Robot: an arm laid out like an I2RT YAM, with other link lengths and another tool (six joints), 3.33 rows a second.
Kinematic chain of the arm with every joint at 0, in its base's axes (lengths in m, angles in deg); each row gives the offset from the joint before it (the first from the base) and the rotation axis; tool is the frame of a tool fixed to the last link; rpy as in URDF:
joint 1: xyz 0 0 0.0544 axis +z
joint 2: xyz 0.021 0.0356 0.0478 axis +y
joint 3: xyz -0.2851 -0.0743 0 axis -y
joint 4: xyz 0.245 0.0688 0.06 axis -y
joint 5: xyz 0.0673 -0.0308 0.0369 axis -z
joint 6: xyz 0.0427 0 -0.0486 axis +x
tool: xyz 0.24 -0.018 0.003 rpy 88.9 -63.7 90
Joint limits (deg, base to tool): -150..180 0..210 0..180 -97..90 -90..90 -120..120
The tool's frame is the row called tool.
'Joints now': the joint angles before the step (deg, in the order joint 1, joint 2, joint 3, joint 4, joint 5, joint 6). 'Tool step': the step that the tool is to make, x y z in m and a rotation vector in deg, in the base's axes. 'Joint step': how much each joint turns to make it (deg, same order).
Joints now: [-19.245, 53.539, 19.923, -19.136, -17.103, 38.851]
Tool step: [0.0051, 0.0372, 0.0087, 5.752, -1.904, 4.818]
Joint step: [0.208, 0.108, 0.006, 0.011, -7.613, -0.010]
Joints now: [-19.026, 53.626, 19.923, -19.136, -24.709, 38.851]
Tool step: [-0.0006, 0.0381, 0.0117, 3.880, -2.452, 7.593]
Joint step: [0.050, 0.058, 0.003, -0.741, -8.097, -3.841]
